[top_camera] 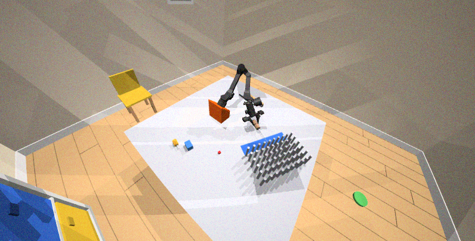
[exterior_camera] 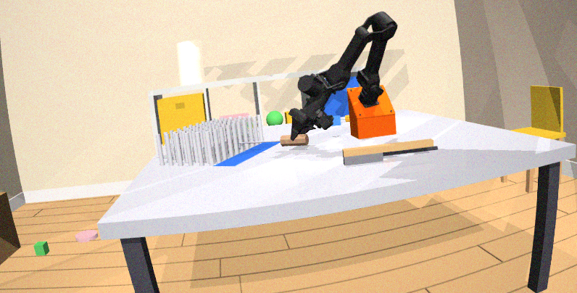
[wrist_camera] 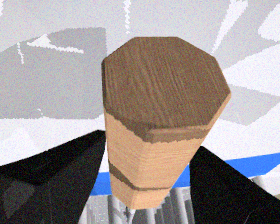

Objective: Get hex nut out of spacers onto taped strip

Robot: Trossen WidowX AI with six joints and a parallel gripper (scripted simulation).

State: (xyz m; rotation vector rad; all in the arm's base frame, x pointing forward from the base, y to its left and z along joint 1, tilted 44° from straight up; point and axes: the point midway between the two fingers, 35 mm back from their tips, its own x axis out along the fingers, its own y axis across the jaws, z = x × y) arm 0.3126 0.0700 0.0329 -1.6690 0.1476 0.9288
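Now: gripper tip 130 mm short of the blue taped strip, 100 mm to the left of it and 40 mm above it. From my gripper tip the other things lie so: small red cube (120 mm behind, 370 mm to the right, 30 mm below); then yellow piece (420 mm behind, 490 mm to the right, 20 mm below); then blue block (330 mm behind, 450 mm to the right, 20 mm below).
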